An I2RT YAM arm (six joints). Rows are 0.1 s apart.
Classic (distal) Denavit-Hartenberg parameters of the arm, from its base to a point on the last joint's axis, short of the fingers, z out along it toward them. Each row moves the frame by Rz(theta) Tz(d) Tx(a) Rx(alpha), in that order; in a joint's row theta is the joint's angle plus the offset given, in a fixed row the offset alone. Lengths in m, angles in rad.
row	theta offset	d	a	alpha
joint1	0	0.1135	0.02	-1.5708
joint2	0	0	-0.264	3.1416
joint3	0.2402	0	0.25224	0
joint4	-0.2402	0	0.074	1.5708
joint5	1.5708	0	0	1.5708
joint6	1.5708	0.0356	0	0
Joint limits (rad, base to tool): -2.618..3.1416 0..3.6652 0..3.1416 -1.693..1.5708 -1.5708..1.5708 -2.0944..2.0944
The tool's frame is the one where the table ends.
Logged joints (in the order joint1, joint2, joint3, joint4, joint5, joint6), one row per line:
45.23, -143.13, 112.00, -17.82, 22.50, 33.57
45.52, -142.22, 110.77, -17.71, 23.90, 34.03
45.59, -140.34, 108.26, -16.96, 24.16, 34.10
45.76, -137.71, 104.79, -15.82, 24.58, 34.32
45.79, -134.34, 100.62, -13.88, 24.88, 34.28
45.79, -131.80, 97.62, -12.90, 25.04, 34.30
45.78, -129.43, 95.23, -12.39, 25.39, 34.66
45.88, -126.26, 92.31, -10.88, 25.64, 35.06
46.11, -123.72, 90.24, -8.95, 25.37, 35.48
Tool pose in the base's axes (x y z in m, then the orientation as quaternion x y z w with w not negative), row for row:
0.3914, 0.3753, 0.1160, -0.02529, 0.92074, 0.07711, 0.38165
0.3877, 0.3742, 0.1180, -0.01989, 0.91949, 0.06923, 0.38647
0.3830, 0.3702, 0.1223, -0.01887, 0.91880, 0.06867, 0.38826
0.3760, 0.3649, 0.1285, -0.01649, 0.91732, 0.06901, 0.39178
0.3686, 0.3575, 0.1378, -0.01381, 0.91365, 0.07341, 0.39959
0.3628, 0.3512, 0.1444, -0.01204, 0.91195, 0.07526, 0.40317
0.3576, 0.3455, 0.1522, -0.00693, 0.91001, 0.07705, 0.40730
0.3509, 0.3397, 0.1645, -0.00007, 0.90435, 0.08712, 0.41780
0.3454, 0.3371, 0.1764, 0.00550, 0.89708, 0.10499, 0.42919
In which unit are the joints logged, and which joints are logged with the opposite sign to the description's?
The joints are logged in degrees. Opposite sign: joint2.
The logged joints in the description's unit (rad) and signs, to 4 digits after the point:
0.7894, 2.4981, 1.9548, -0.3110, 0.3927, 0.5859
0.7945, 2.4822, 1.9333, -0.3091, 0.4171, 0.5939
0.7957, 2.4494, 1.8895, -0.2960, 0.4217, 0.5952
0.7987, 2.4035, 1.8289, -0.2761, 0.4290, 0.5990
0.7992, 2.3447, 1.7562, -0.2423, 0.4342, 0.5983
0.7992, 2.3003, 1.7038, -0.2251, 0.4370, 0.5986
0.7990, 2.2590, 1.6621, -0.2162, 0.4431, 0.6049
0.8008, 2.2037, 1.6111, -0.1899, 0.4475, 0.6119
0.8048, 2.1593, 1.5750, -0.1562, 0.4428, 0.6192

